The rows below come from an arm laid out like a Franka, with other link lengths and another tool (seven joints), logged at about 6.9 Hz.
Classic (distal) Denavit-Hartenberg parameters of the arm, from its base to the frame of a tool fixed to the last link. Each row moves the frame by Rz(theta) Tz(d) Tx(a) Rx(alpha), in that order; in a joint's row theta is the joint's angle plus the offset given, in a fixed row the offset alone. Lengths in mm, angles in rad.
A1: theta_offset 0  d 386.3  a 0  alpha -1.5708
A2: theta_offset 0  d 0  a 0  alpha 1.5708
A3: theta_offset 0  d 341.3  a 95.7  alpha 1.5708
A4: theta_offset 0  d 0  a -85.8  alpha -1.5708
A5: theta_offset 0  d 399.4  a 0  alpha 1.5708
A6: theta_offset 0  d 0  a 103  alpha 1.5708
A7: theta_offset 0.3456  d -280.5  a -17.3  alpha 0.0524
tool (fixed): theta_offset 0  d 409.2  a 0  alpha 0
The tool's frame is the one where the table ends.
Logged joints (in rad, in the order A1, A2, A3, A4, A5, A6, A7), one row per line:
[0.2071 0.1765 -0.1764 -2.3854 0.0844 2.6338 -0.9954]
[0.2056 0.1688 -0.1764 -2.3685 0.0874 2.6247 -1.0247]
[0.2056 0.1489 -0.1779 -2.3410 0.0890 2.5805 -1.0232]
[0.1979 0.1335 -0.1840 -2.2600 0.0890 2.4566 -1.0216]
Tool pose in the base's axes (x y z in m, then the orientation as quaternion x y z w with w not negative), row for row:
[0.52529 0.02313 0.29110 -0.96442 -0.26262 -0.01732 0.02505]
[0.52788 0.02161 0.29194 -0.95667 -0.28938 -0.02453 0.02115]
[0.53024 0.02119 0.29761 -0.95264 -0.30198 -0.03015 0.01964]
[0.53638 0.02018 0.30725 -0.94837 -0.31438 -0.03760 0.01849]
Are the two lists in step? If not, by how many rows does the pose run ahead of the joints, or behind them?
The pose runs 2 rows behind the joints: the pose in row i belongs to the joints in row i - 2.
